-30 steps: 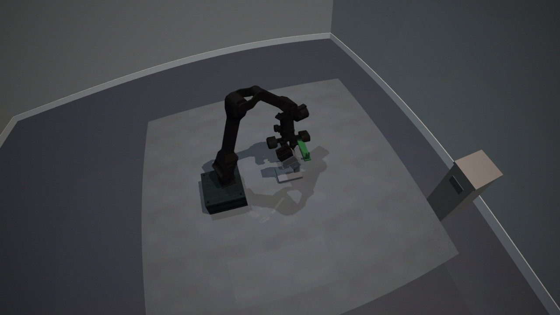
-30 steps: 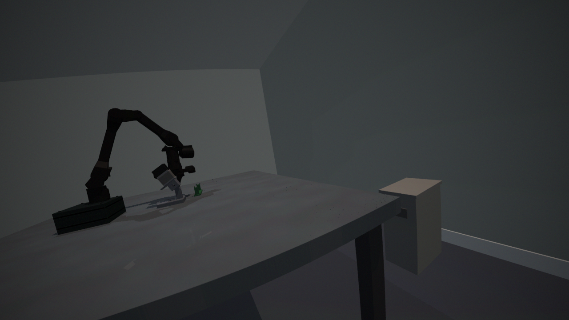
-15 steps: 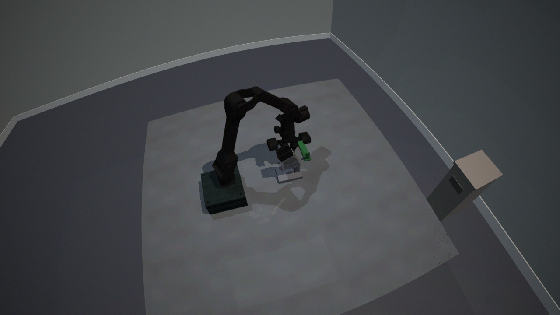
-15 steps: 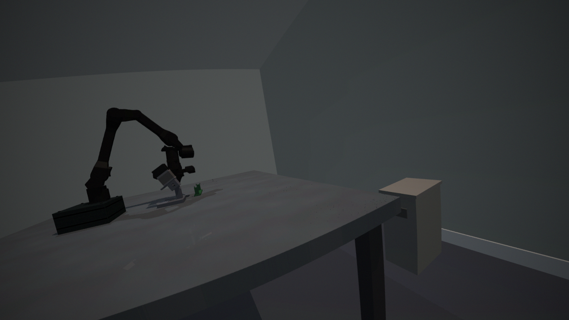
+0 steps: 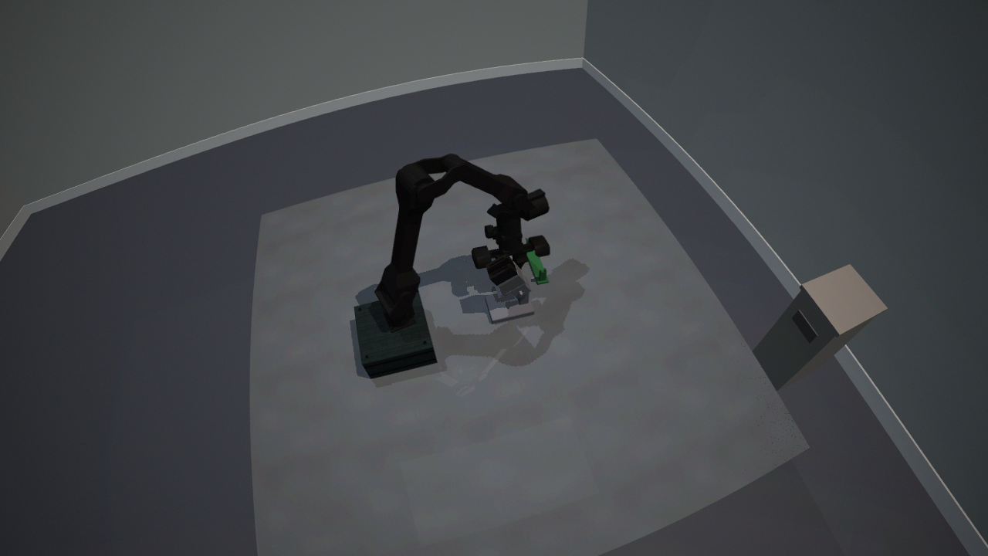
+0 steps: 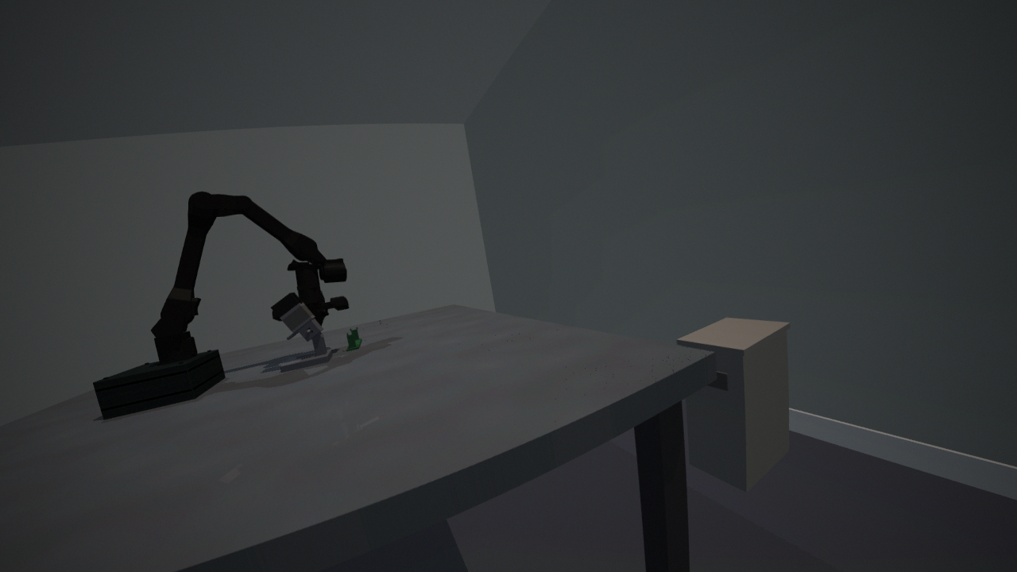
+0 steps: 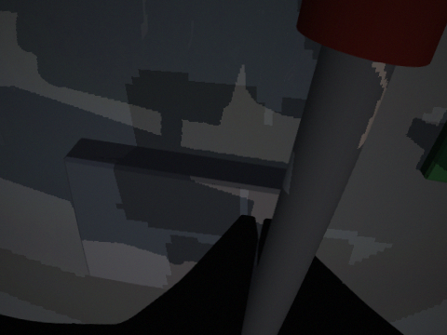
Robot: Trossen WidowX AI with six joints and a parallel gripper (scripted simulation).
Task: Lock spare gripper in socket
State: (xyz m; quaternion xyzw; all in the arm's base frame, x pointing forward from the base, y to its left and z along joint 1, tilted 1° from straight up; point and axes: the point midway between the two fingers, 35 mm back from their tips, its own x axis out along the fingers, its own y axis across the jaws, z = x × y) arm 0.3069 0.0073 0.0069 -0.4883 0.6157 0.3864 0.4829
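Right now my gripper tip is 20 mm past the grey mount and 40 mm to the left of it. The rest, counted from my gripper tip: green pin rack (100 mm ahead, 50 mm to the left, 20 mm below); then spare gripper (30 mm behind, 40 mm to the right, 70 mm above).
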